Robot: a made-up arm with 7 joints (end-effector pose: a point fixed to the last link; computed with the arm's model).
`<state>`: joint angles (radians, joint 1 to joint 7).
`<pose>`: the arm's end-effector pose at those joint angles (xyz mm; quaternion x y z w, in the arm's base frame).
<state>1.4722 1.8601 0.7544 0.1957 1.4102 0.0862 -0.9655</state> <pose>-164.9 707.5 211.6 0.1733 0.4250 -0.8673 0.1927</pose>
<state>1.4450 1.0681 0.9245 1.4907 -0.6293 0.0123 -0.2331</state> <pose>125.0 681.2 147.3 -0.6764 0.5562 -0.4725 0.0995</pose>
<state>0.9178 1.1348 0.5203 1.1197 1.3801 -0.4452 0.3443</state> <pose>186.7 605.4 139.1 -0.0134 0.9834 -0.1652 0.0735</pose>
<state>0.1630 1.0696 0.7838 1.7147 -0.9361 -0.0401 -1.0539</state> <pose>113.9 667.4 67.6 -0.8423 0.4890 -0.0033 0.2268</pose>
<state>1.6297 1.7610 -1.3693 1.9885 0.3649 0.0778 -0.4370</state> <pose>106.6 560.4 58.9 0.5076 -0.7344 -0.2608 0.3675</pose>
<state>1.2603 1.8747 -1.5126 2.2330 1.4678 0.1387 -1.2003</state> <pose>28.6 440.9 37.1 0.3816 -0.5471 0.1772 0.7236</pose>
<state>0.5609 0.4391 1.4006 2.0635 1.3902 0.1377 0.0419</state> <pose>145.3 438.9 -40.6 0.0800 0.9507 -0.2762 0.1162</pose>
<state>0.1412 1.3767 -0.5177 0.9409 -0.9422 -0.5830 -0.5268</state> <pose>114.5 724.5 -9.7 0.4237 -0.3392 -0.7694 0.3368</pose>
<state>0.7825 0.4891 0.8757 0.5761 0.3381 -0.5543 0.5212</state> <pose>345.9 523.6 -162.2 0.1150 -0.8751 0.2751 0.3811</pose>
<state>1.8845 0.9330 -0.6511 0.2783 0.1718 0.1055 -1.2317</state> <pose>375.7 653.9 190.4 0.6714 -0.4630 0.5432 0.1997</pose>
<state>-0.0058 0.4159 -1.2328 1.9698 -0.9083 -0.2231 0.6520</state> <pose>82.0 299.2 -259.5 -0.2091 -0.4906 -0.8325 0.1501</pose>
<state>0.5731 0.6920 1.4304 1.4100 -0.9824 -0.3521 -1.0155</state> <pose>126.8 673.6 -97.4 -0.8607 0.3240 -0.3759 0.1140</pose>
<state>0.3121 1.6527 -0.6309 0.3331 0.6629 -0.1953 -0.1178</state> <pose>31.3 733.7 69.8 0.7010 -0.2865 -0.0313 0.6523</pose>
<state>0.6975 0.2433 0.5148 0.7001 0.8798 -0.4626 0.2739</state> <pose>383.0 392.3 -174.0 -0.0915 -0.8062 0.4511 0.3716</pose>
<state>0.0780 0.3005 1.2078 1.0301 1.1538 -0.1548 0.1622</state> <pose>116.4 496.6 -234.7 0.0696 -0.6971 0.6649 0.2589</pose>
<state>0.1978 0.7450 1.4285 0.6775 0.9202 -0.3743 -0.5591</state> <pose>113.0 669.6 -124.9 0.2939 -0.4666 0.8331 0.0430</pose>
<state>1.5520 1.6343 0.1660 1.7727 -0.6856 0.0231 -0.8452</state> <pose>-42.8 618.2 253.9 -0.7833 0.3444 -0.1872 0.4825</pose>
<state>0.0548 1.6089 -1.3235 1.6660 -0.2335 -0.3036 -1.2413</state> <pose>24.8 614.2 -64.8 0.3227 -0.6249 -0.5209 0.4838</pose>
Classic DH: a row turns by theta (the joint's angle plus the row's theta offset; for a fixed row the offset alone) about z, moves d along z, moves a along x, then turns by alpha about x. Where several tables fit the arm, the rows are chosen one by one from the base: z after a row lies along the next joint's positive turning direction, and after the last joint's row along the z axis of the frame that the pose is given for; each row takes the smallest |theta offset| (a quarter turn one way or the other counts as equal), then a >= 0, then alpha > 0; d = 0 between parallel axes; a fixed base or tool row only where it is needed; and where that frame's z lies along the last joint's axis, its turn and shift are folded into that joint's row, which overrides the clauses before.
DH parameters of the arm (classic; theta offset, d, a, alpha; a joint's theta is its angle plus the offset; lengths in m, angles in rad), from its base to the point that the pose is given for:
base (fixed): 0 0.106 0.0214 1.5708
joint 1: -1.5708 -0.2414 0.0207 -1.5708
joint 2: 1.5708 -0.0263 0.0274 -1.5708
joint 3: -1.5708 -0.3594 0.0035 1.5708
joint 4: 0 -0.0227 0.0261 -1.5708
joint 5: 0 -0.1341 -0.028 -1.5708
joint 6: 1.5708 -0.0262 0.0289 -1.5708
joint 7: 1.5708 0.0253 0.0273 -1.5708
tool (fixed): 1.5708 0.0268 0 0

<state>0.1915 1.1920 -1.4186 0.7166 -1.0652 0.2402 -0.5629</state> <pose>89.0 705.7 -115.6 0.3799 -0.0344 -0.9064 0.1813</pose>
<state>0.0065 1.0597 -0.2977 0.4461 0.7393 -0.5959 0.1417</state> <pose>66.6 640.8 -188.3 0.3405 -0.5181 -0.0656 0.7819</pose>
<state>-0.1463 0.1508 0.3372 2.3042 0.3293 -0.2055 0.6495</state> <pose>63.9 324.0 -198.3 -0.0725 -0.9015 -0.2432 0.3506</pose>
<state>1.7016 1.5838 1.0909 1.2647 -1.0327 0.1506 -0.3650</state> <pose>-117.5 694.2 84.5 -0.6995 0.1756 -0.6783 0.1405</pose>
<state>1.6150 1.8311 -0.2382 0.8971 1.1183 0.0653 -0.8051</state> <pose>-6.3 658.3 228.6 0.3779 -0.6626 0.6466 0.0045</pose>
